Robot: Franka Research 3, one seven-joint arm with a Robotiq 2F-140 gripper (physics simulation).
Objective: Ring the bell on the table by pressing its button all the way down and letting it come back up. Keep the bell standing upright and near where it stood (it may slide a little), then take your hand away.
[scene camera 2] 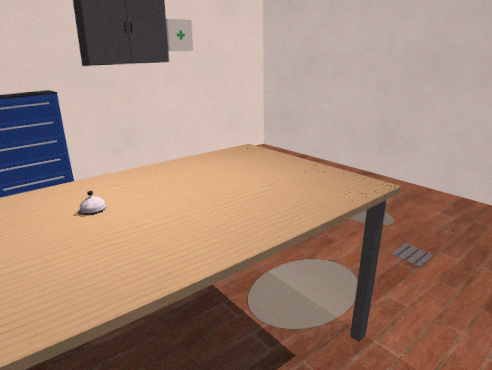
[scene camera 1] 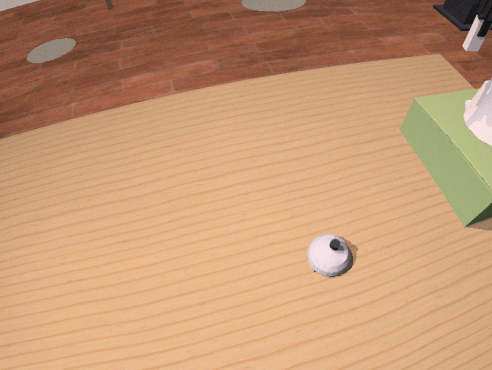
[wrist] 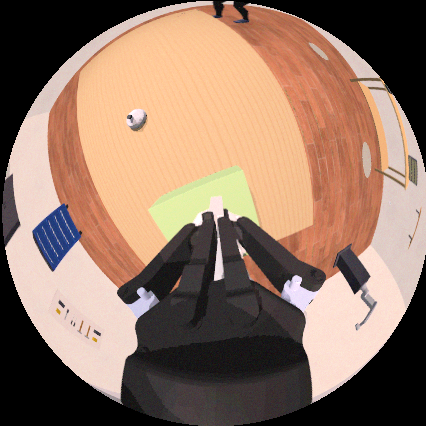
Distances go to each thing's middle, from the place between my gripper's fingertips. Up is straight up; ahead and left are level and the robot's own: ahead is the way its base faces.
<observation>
My hand is 32 cm short of the silver dome bell (scene camera 1: 325,261), 27 cm above it and 19 cm to the right of it.
</observation>
